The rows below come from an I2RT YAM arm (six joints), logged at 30 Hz.
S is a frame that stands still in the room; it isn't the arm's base.
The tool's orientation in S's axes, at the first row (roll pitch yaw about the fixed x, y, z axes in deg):
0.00 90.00 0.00
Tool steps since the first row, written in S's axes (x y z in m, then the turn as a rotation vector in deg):
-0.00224 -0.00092 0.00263 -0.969 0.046 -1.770
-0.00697 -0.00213 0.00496 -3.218 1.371 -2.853
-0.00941 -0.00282 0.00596 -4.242 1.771 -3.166
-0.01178 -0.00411 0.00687 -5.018 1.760 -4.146
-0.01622 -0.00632 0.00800 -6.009 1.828 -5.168
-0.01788 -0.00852 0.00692 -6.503 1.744 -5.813
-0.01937 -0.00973 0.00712 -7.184 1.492 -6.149
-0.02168 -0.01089 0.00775 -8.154 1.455 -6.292
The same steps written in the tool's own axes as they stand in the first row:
-0.00263 -0.00092 -0.00224 1.770 0.046 -0.969
-0.00496 -0.00213 -0.00697 2.853 1.371 -3.218
-0.00596 -0.00282 -0.00941 3.166 1.771 -4.242
-0.00687 -0.00411 -0.01178 4.146 1.760 -5.018
-0.00800 -0.00632 -0.01622 5.168 1.828 -6.009
-0.00692 -0.00852 -0.01788 5.813 1.744 -6.503
-0.00712 -0.00973 -0.01937 6.149 1.492 -7.184
-0.00775 -0.01089 -0.02168 6.292 1.455 -8.154

